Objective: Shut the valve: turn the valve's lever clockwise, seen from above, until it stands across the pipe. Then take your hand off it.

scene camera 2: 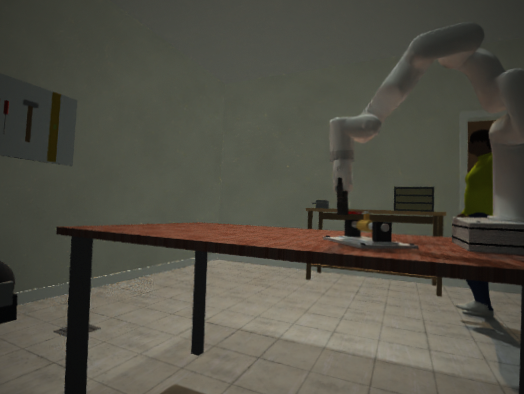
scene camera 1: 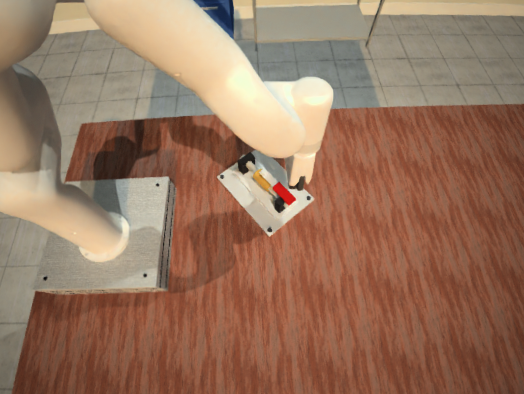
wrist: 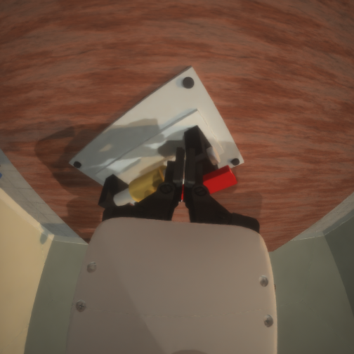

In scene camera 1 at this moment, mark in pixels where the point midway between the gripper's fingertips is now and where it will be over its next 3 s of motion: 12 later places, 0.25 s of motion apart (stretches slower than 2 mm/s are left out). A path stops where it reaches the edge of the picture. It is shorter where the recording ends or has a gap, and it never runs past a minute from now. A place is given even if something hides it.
My gripper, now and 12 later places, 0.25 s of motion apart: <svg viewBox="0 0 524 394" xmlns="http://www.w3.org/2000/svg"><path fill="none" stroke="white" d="M294 186L293 188L293 189L293 189L292 191L292 192L294 190L296 187L295 189L294 192L294 193L292 195L290 197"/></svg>
